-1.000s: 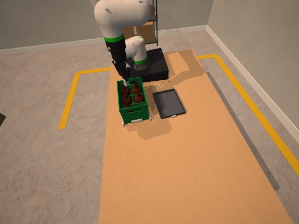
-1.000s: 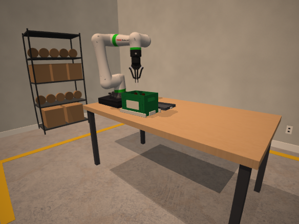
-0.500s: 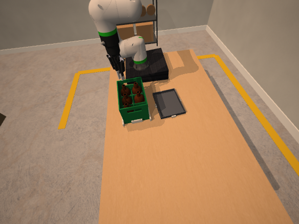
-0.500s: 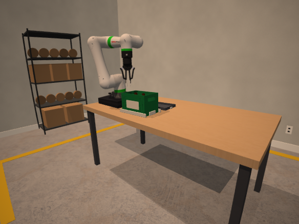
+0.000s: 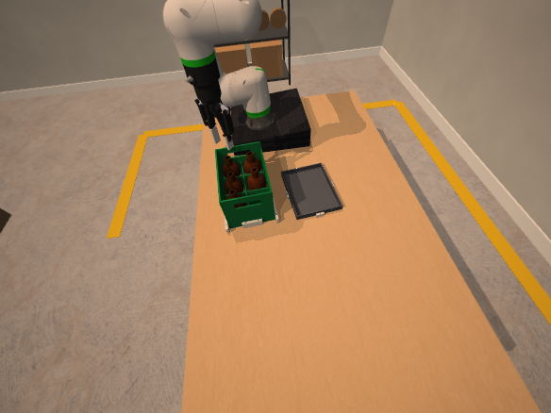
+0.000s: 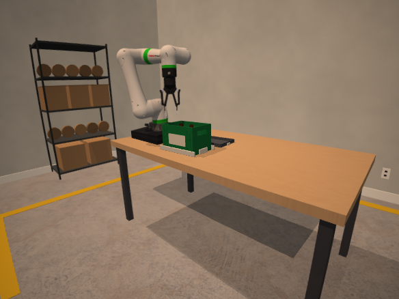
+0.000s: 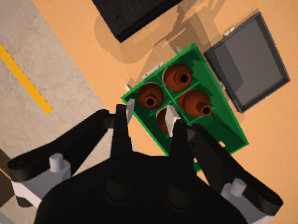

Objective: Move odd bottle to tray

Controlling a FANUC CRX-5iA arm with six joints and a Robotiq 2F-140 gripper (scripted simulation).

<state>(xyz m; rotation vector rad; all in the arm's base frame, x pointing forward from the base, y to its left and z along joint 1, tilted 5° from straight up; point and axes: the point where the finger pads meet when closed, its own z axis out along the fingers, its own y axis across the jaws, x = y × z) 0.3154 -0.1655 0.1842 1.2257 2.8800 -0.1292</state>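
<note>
Now: hand 17 cm above the glass bottle and 9 cm to the right of it. From my hand the other things lie so: dark grey tray 31 cm to the left, 24 cm below, 12 cm ahead; then green crate 17 cm below, 9 cm ahead, 4 cm to the left.
</note>
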